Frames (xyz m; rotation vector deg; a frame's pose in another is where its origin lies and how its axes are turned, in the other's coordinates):
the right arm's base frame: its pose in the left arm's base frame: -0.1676 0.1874 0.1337 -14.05 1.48 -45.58
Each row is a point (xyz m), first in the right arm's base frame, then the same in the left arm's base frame.
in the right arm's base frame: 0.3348 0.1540 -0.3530
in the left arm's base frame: 0.1349 -0.0200 -0.2211
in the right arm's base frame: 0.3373 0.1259 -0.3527
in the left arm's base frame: 0.1169 -0.0406 -0.2142
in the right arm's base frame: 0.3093 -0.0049 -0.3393
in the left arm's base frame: 0.0068 -0.1060 -0.1734
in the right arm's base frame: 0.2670 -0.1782 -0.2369
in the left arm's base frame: -0.1330 -0.1713 -0.0374
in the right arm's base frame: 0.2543 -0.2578 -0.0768
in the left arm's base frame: -0.1795 -0.1826 0.1353
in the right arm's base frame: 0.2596 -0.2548 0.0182
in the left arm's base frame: -0.1628 -0.1645 0.2273
